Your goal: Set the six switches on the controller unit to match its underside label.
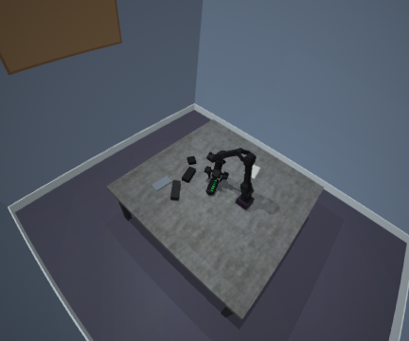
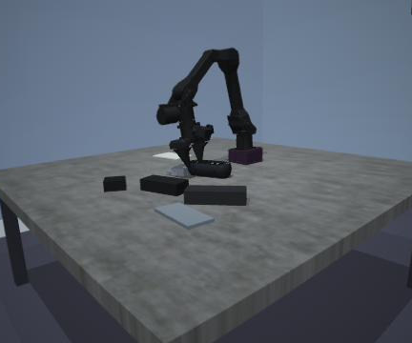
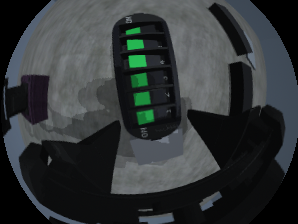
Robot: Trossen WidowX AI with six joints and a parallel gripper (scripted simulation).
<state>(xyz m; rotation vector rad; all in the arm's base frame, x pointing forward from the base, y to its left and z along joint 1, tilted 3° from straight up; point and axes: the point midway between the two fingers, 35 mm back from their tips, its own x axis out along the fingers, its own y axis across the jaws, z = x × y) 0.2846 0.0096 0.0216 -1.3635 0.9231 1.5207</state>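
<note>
My gripper tip is 50 mm to the left of the grey block, 20 mm short of it and 20 mm above it. Round my gripper tip: white sheet 340 mm to the right, 160 mm behind, 30 mm below; flat grey plate 300 mm to the left, 300 mm ahead, 30 mm below; black cube 290 mm ahead, 50 mm to the right, 20 mm below.
</note>
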